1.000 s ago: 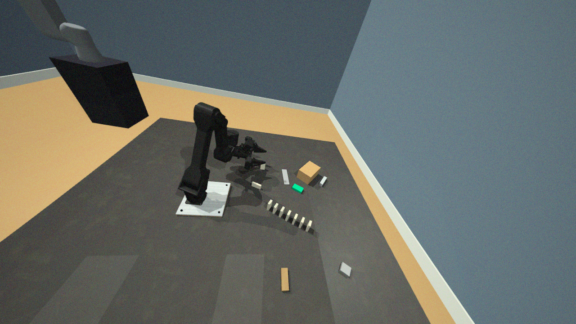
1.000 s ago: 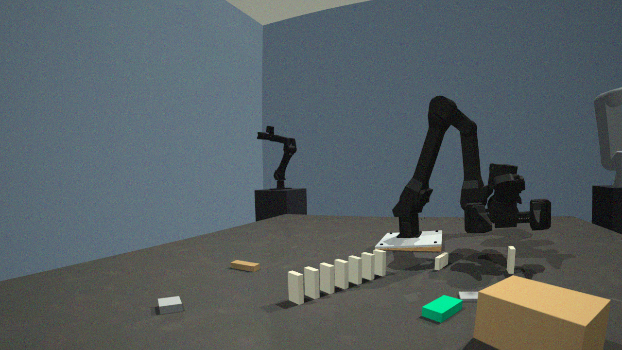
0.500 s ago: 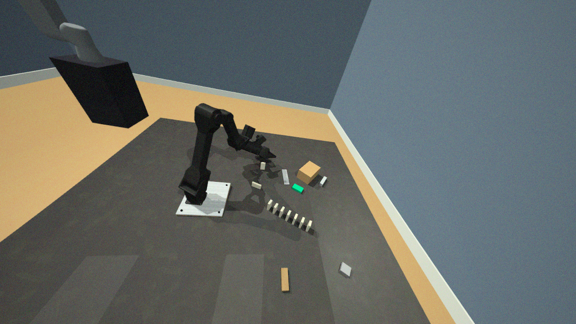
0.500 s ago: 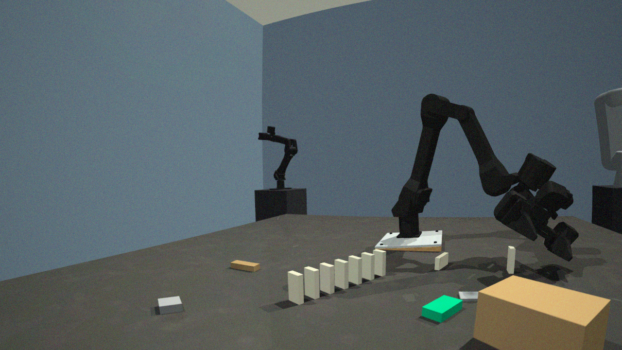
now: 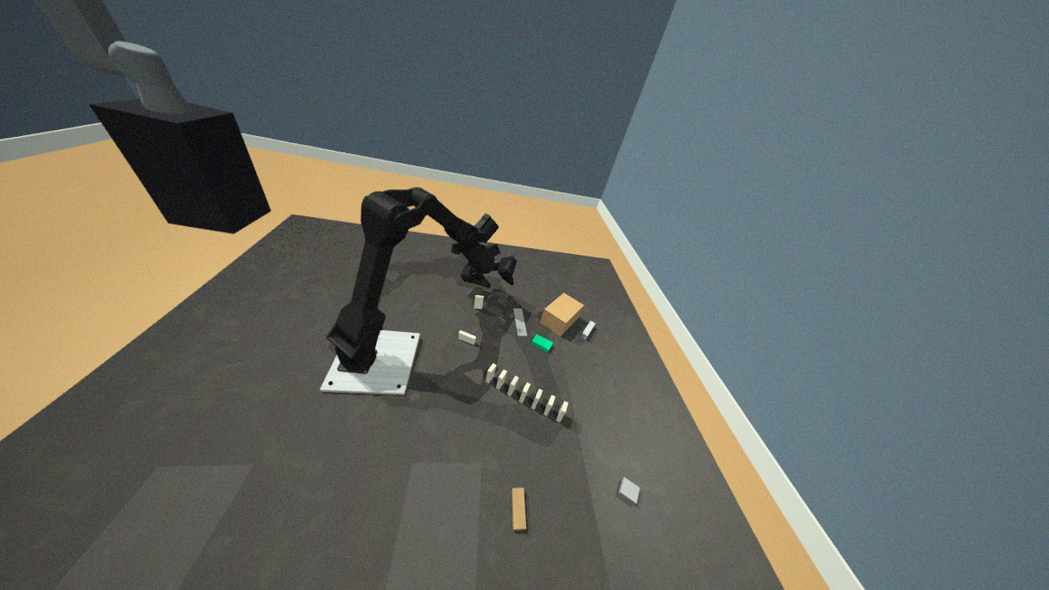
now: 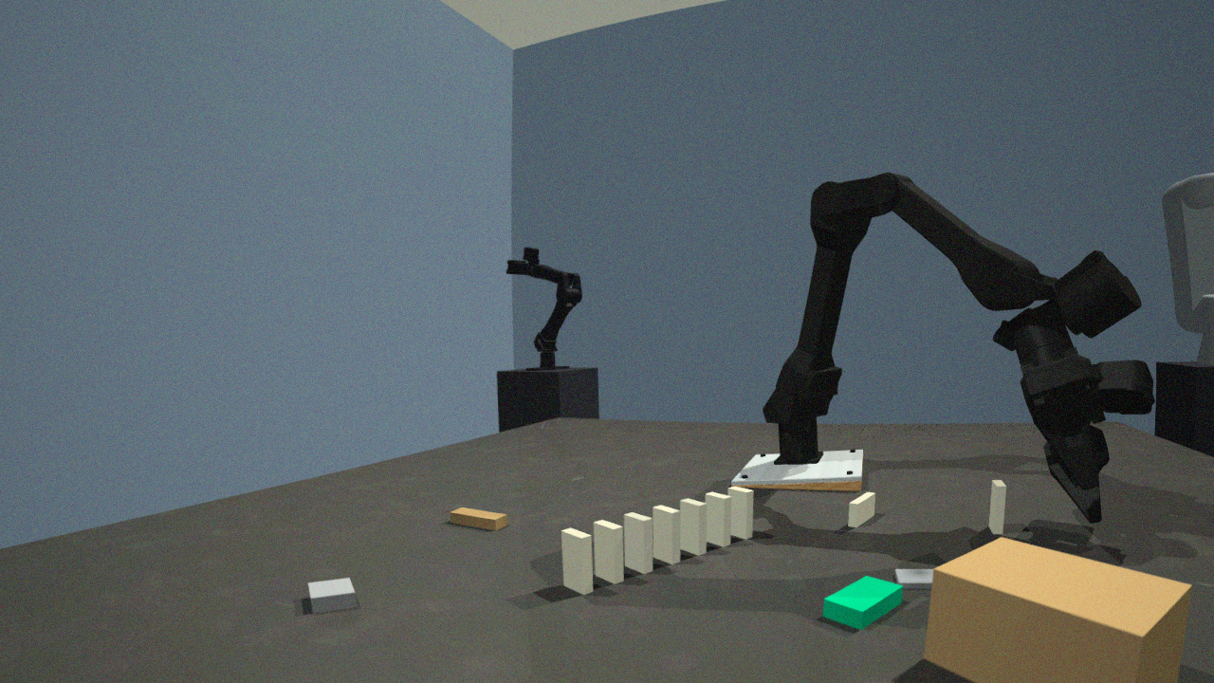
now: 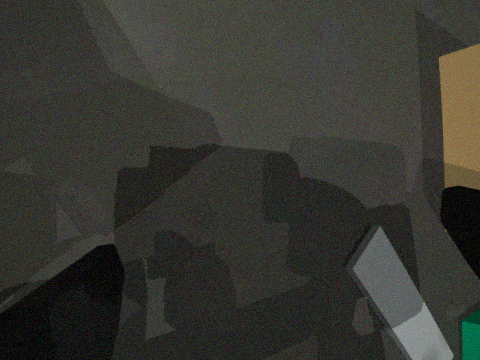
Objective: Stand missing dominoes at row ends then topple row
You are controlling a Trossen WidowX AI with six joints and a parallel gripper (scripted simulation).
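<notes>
The flat grey strip is 110 mm to the right of my gripper tip, 70 mm ahead of it and 40 mm below it. The rest, counted from my gripper tip: green block: 190 mm to the right, 140 mm ahead, 40 mm below; tan box: 210 mm ahead, 80 mm to the right, 10 mm below; tan bar: 600 mm to the right, 70 mm ahead, 40 mm below.
</notes>
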